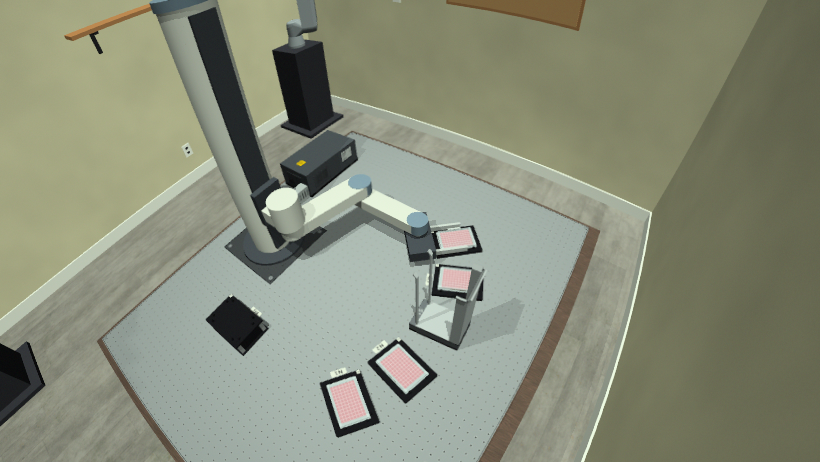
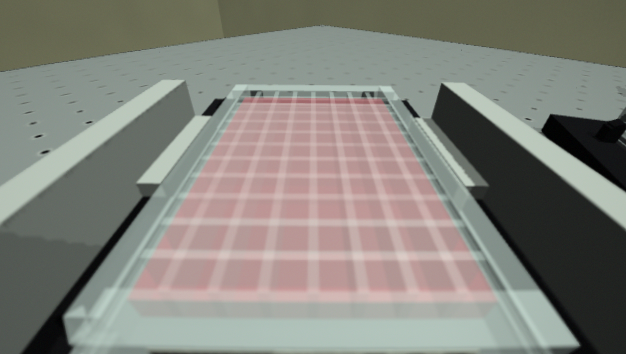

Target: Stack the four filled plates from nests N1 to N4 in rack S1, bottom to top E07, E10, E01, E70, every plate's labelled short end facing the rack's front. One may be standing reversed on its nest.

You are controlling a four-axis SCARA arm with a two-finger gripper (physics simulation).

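Places are measured from the arm's base along level axes (x right, y up, z back), in centimetres.
Pixels of known places: gripper, fingertip midpoint: [image 1: 463, 236] [image 2: 313, 105]; arm's base at its link origin: [image 1: 274, 241].
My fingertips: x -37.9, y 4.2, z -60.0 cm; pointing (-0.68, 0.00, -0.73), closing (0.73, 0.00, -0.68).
Note:
Ahead of a thing's pixels: the offset from my fingertips to its middle. "spot": to the spot under its first point. Level surfaces: height alone.
My gripper [image 1: 455, 238] [image 2: 313, 105] is shut on the pink gridded plate @[dx +1.7, dy -1.0, dz +1.9 cm] [image 1: 456, 237] [image 2: 313, 210] at the farthest black nest @[spot: dx +0.9, dy -1.7, dz -6.3 cm] [image 1: 477, 248]. Its pads meet the plate's long sides, and the plate appears at nest level. A similar plate @[dx +16.4, dy -1.0, dz -7.4 cm] [image 1: 453, 279] lies on the nest behind the rack. Filled plates also lie on the nest labelled N2, this plate @[dx +51.1, dy -1.0, dz -9.1 cm] [image 1: 401, 367], and on the nest labelled N1, this plate @[dx +67.6, dy -1.0, dz -2.9 cm] [image 1: 348, 401]. Rack S1 @[dx +33.4, dy +11.6, dz -11.0 cm] [image 1: 463, 318] stands upright with a light floor and corner posts; no plate shows in it. The plates' codes are not readable.
A black block-like fixture @[dx +71.2, dy +0.5, dz +40.7 cm] [image 1: 235, 322] with a small label lies at the left of the perforated table @[dy -2.9 cm] [image 1: 298, 344]. A dark grey box @[spot: dx +2.0, dy +8.5, dz +65.5 cm] [image 1: 321, 160] stands behind the arm. The rack's posts rise near the gripper, in front of the neighbouring nest @[spot: dx +8.8, dy -1.8, dz -10.1 cm] [image 2: 575, 132].

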